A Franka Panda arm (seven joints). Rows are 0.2 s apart.
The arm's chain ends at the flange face. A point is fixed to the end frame.
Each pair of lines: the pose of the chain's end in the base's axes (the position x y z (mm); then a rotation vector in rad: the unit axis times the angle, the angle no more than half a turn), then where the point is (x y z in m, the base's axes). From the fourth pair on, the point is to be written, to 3 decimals.
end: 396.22 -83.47 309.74 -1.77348 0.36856 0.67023
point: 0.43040 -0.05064 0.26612
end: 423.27 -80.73 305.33 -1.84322 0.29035 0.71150
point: 0.45537 -0.04668 0.26107
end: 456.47 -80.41 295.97 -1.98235 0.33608 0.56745
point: 0.49486 -0.05459 0.25115
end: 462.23 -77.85 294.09 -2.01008 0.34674 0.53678
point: 0.502 -0.054 0.249
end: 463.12 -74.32 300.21 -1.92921 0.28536 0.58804
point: 0.501 -0.045 0.257
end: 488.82 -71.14 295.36 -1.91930 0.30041 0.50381
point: 0.530 -0.043 0.255
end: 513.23 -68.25 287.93 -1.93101 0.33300 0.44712
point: 0.557 -0.043 0.248
